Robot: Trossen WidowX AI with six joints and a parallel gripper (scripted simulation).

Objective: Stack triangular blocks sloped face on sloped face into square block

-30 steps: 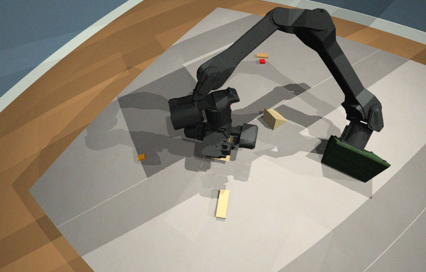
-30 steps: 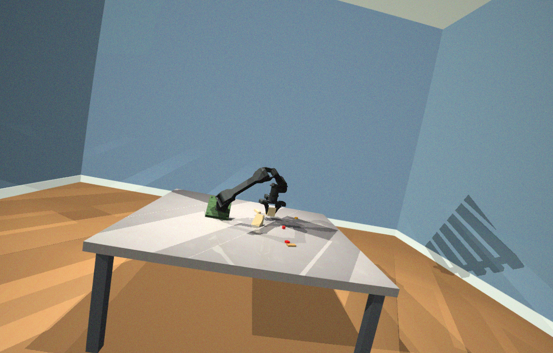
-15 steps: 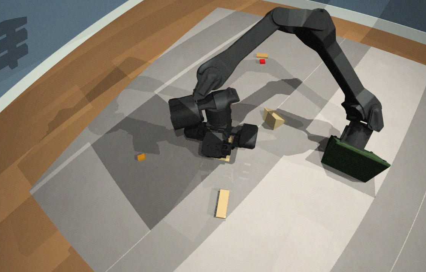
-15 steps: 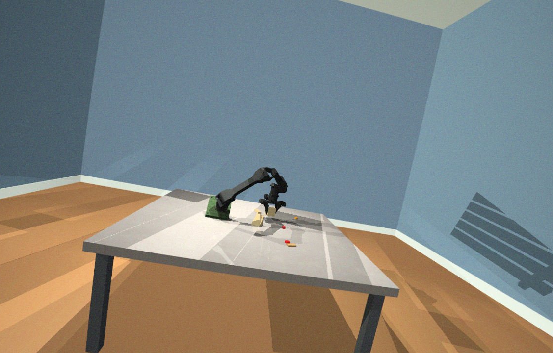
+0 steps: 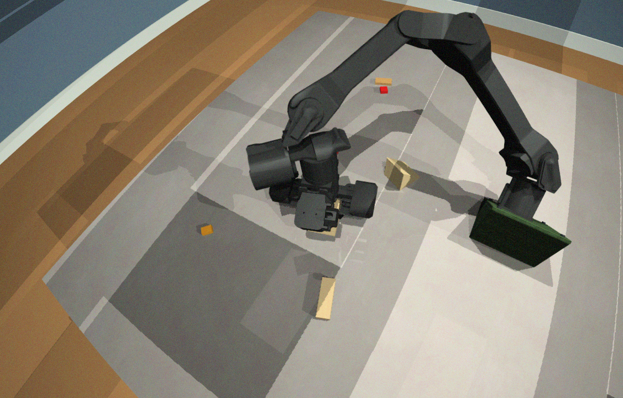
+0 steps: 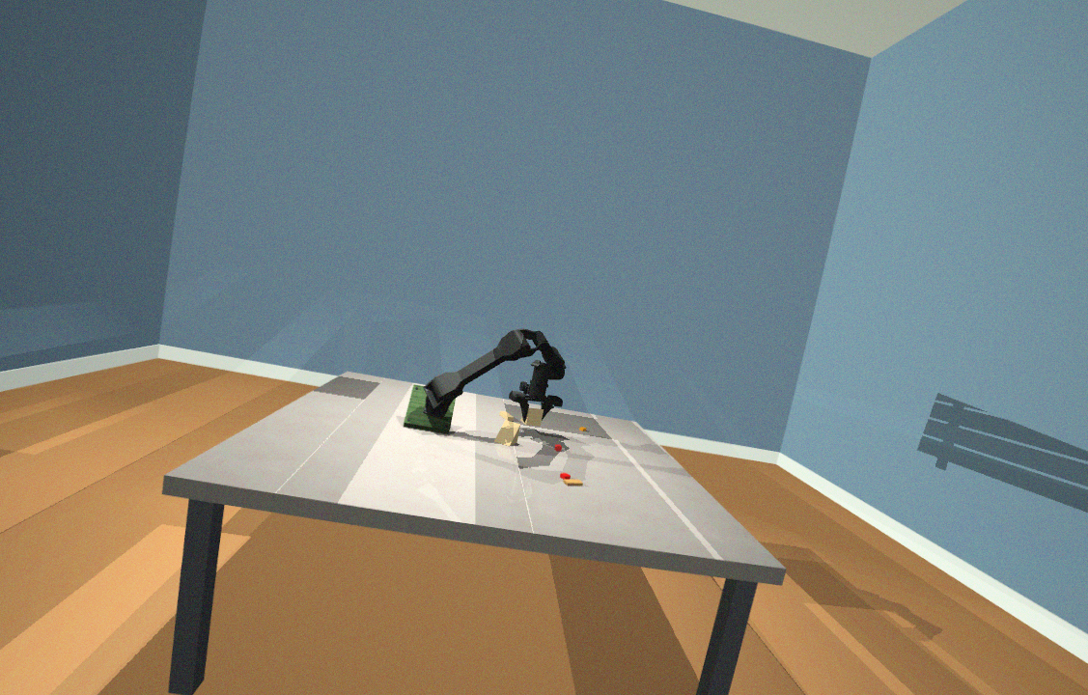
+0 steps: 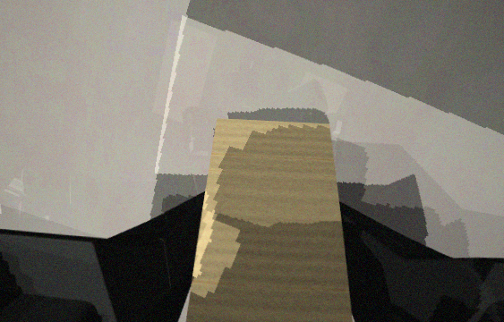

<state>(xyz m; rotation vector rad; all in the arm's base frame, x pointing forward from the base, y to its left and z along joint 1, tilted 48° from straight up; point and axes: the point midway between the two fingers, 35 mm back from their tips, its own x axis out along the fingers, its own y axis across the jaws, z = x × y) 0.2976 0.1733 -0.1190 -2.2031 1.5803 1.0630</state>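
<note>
Right now the pale yellow flat bar is 10 cm behind my gripper tip, 13 cm to the left of it and 3 cm below it. The rest, counted from my gripper tip: red cube (11 cm ahead, 16 cm to the right, 3 cm below); small orange block (20 cm ahead, 18 cm to the left, 3 cm below).
</note>
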